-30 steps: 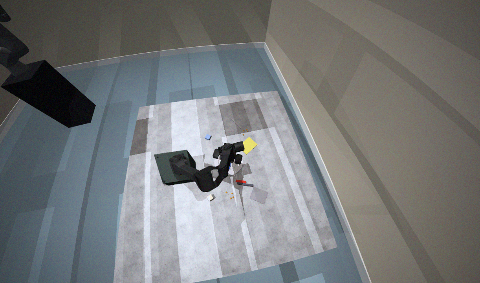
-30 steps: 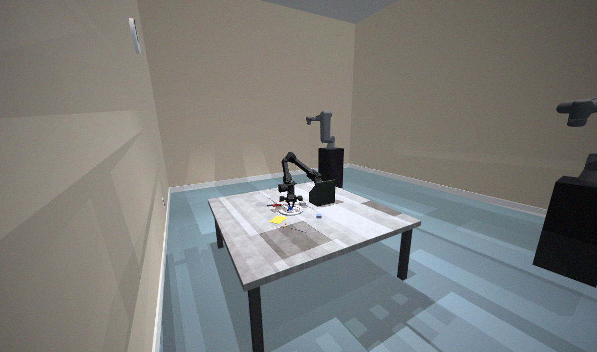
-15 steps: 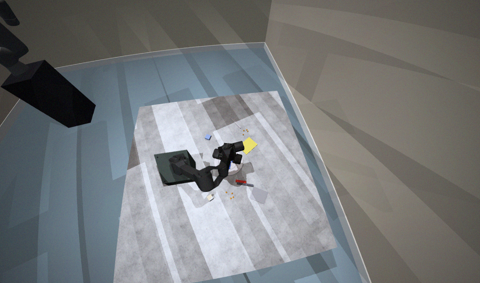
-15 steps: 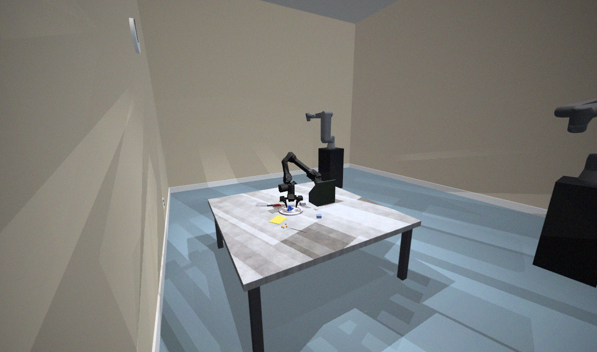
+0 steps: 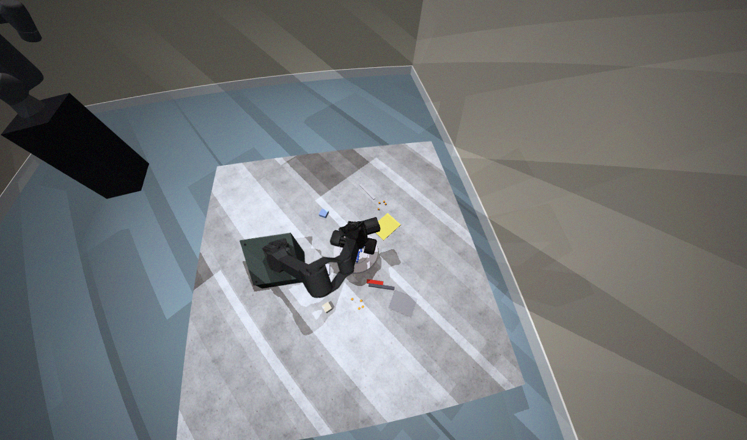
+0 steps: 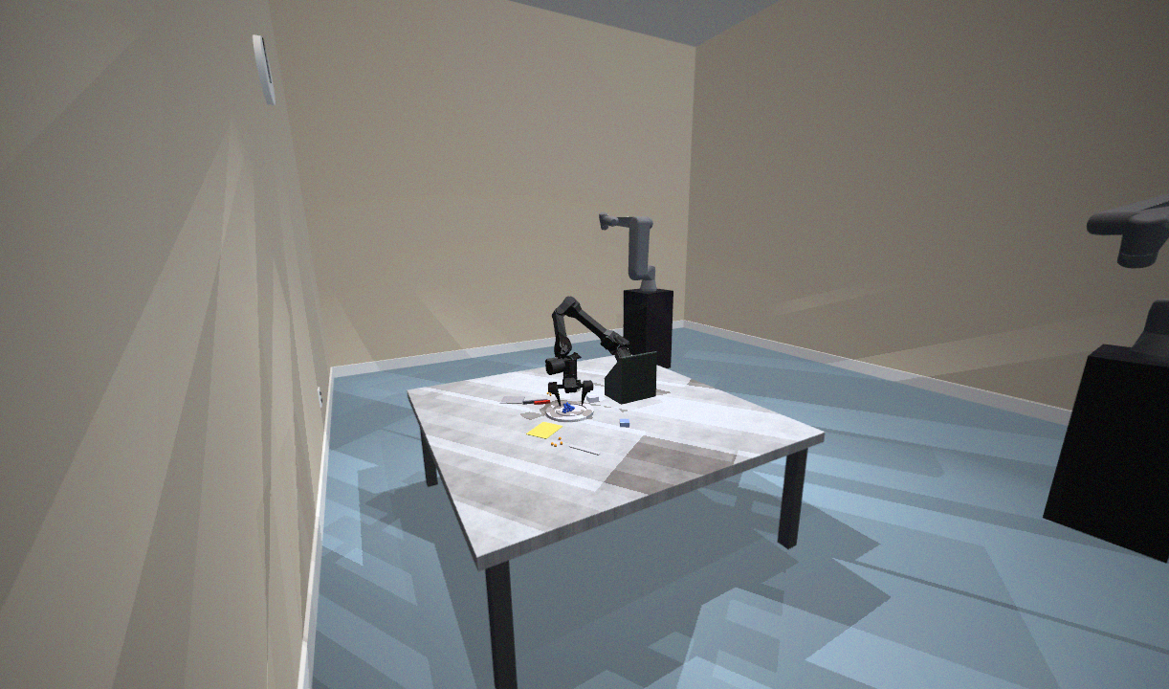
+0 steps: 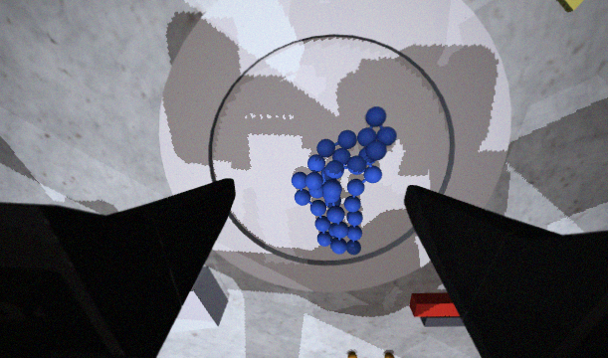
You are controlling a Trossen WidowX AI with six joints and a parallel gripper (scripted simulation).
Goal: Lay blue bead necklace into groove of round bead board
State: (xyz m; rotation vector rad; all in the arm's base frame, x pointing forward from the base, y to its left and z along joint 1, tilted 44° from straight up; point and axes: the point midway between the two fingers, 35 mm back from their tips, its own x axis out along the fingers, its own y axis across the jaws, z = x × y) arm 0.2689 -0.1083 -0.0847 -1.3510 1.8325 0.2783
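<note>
Now: gripper tip 20 mm above the round white bead board. The rest, counted from my gripper tip: blue block 100 mm behind, 230 mm to the left, 20 mm below; yellow sheet 170 mm ahead, 90 mm to the left, 30 mm below; grey tool 60 mm ahead, 170 mm to the right, 20 mm below.
</note>
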